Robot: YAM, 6 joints.
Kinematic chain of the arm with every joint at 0, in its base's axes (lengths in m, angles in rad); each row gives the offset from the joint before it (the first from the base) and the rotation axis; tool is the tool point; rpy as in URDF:
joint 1: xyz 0 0 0.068 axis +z
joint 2: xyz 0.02 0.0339 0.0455 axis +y
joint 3: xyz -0.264 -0.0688 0 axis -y
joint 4: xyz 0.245 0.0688 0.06 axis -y
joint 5: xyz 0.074 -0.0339 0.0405 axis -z
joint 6: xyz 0.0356 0 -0.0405 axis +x
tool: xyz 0 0 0 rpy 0 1.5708 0
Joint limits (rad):
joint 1: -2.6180..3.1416
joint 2: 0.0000..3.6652
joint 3: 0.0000..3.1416
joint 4: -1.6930..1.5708
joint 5: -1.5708..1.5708
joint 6: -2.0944..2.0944
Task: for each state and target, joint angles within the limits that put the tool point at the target. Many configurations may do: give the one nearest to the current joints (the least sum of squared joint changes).
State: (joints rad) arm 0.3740 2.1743 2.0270 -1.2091 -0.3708 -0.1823
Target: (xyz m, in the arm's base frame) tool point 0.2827 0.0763 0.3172
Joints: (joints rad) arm 0.2233 1.6856 1.6405 -1.5733 -0.3379 -0.1823
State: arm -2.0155 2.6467 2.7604 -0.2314 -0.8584 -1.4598
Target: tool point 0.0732 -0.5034 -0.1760
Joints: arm -1.4798 3.2896 2.3700 -0.3301 -0.8666 -1.4598
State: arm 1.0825 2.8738 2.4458 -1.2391 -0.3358 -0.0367
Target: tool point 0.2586 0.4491 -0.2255
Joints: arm 1.0328 3.5640 2.7810 -0.3972 -0.2279 -0.0367
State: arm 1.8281 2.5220 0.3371 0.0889 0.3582 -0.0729
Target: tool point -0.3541 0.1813 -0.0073
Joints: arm 2.6921 2.3623 1.0868 0.3051 0.2678 -0.0729
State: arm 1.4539 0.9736 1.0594 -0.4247 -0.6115 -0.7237
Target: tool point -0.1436 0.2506 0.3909
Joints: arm 2.0175 1.2808 1.2646 -0.2967 -0.6394 -0.7237
